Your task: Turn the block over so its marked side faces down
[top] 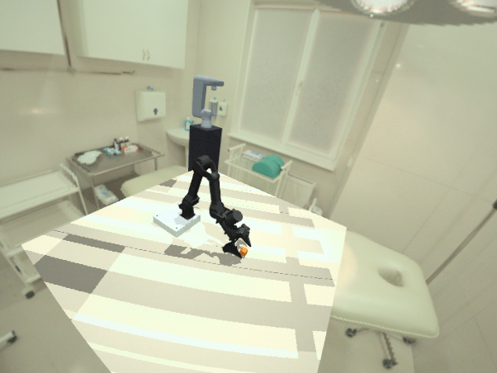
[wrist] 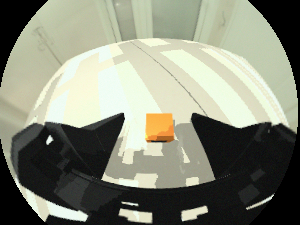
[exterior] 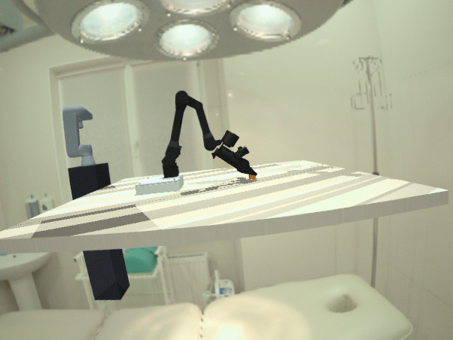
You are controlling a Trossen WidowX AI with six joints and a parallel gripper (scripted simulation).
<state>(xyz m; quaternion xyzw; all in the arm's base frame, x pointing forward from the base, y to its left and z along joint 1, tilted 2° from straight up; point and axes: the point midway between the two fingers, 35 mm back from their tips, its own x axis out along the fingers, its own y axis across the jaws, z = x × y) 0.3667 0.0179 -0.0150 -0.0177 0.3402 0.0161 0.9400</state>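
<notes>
The orange block is 20 mm behind my gripper tip and 10 mm below it.
</notes>
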